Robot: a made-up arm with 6 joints.
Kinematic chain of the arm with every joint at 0, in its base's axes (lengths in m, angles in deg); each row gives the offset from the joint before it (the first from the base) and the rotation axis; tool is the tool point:
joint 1: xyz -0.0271 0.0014 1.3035 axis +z
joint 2: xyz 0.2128 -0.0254 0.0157 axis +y
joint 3: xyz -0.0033 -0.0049 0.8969 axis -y
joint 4: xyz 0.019 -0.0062 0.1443 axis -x
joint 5: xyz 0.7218 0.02 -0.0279 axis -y
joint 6: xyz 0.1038 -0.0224 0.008 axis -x
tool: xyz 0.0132 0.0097 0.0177
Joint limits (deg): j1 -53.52..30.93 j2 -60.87..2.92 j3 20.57..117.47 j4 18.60..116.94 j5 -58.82..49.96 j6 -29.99..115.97
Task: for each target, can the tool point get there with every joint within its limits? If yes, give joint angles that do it. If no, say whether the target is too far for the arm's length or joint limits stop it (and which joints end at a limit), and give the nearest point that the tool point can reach.
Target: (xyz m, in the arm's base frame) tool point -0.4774 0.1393 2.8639
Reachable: yes | joints -14.25 -36.20 53.61 68.09 36.79 23.73
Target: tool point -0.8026 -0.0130 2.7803
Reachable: yes | joints -3.77 -37.64 73.68 91.79 -10.24 22.73
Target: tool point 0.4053 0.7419 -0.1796
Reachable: no: joint limits stop it (at a limit: joint 1, joint 2, joint 3, joint 5, joint 6) | nearest point -0.8456 1.1034 1.5593 | short by 2.172 m
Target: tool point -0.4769 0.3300 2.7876
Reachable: yes | joints -38.17 -46.56 42.24 62.13 17.58 76.32
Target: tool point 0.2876 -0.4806 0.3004
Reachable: no: joint limits stop it (at a limit: joint 1, joint 2, joint 3, joint 4, joint 5, joint 6) | nearest point -1.1222 -0.8398 1.5800 | short by 1.937 m
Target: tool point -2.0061 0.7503 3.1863
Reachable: no: too far | nearest point -1.1231 0.4162 2.4295 | short by 1.210 m
